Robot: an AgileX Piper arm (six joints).
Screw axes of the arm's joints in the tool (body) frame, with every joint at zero. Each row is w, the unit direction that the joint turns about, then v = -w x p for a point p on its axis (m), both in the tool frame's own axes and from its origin. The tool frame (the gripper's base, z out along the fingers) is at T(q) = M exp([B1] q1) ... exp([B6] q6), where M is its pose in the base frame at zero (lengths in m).
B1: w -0.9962 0 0.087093 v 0.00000 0.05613 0.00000
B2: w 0 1 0 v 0.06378 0.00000 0.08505
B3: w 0 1 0 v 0.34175 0.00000 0.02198
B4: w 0 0 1 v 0.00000 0.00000 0.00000
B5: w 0 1 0 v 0.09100 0.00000 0.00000
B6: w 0 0 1 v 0.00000 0.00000 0.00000
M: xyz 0.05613 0.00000 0.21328 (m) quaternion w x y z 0.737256 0 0.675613 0
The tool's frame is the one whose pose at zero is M.
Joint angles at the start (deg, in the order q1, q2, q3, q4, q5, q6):
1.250, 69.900, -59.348, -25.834, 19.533, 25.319
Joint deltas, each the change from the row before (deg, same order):
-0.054, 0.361, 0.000, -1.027, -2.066, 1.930
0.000, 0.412, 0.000, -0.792, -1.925, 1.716
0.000, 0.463, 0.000, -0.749, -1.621, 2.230
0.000, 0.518, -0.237, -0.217, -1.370, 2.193
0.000, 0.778, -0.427, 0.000, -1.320, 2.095
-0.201, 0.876, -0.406, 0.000, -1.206, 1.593
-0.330, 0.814, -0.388, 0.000, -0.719, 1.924
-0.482, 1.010, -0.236, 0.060, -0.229, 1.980
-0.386, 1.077, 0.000, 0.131, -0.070, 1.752
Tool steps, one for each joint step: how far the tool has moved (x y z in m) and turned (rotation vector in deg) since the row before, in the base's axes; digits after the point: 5 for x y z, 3 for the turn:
0.00283, 0.00072, 0.00117, 0.874, -1.744, 0.232
0.00288, 0.00109, 0.00066, 0.928, -1.503, 0.355
0.00286, 0.00096, -0.00002, 1.454, -1.204, 0.098
0.00305, 0.00101, 0.00065, 1.953, -1.122, -0.020
0.00421, 0.00107, 0.00035, 2.086, -0.971, -0.007
0.00453, -0.00004, -0.00048, 1.608, -0.699, -0.093
0.00401, -0.00111, -0.00097, 1.891, -0.333, -0.537
0.00447, -0.00231, -0.00361, 1.963, 0.436, -0.953
0.00441, -0.00197, -0.00565, 1.800, 0.884, -0.903

